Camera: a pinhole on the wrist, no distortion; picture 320 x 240 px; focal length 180.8 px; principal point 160.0 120.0 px. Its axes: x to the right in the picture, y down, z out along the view. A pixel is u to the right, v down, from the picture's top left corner.
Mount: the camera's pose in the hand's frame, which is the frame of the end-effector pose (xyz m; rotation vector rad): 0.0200 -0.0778 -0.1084 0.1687 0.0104 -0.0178
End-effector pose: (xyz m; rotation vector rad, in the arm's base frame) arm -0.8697 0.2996 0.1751 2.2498 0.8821 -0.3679
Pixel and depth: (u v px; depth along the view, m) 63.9 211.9 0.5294
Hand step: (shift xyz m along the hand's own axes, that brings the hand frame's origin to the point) -0.2516 0.1032 0.4619
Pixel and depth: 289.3 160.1 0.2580
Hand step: 0.2078 -0.0678 0.1533
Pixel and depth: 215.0 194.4 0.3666
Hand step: 0.1375 0.0074 0.2770
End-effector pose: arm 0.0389 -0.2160 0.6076 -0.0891 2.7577 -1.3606
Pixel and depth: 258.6 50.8 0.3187
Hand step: 0.1943 -0.2545 0.1832
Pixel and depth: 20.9 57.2 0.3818
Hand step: -0.2728 -0.2677 0.2492
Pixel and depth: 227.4 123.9 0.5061
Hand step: 0.2133 -0.1552 0.3901
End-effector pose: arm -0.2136 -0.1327 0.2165 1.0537 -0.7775 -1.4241
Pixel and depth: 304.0 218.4 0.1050
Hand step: 0.1056 -0.0405 0.0037
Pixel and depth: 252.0 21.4 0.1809
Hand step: 0.1118 -0.2070 0.0523
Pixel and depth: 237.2 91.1 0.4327
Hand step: 0.2073 -0.2218 0.3043
